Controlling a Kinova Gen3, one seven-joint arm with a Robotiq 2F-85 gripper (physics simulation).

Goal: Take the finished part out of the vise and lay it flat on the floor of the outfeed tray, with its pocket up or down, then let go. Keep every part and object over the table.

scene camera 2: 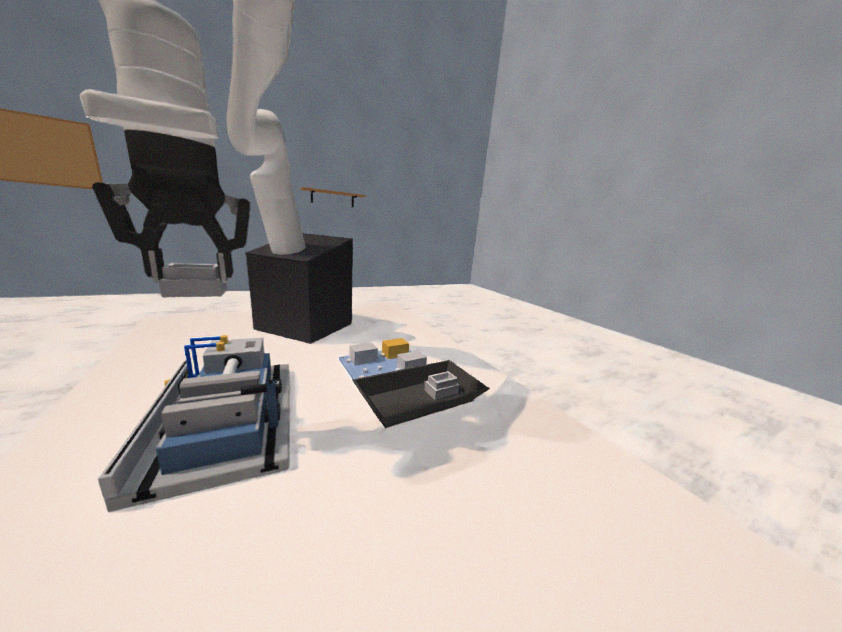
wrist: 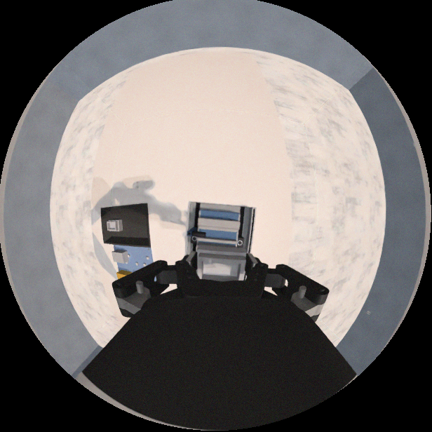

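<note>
My gripper is shut on the finished part, a grey block with a pocket that faces up. It holds the part level, high above the vise. The vise, blue with grey jaws, stands on a grey base; its jaws are apart with no part between them. The outfeed tray is black and shallow, right of the vise in the scene view and left of it in the wrist view. Another grey pocketed part sits in the tray, near one end.
A blue board beside the tray bears grey blocks and a yellow block. Blue bent tubes with yellow ends stand at the vise's back. The black robot pedestal stands behind.
</note>
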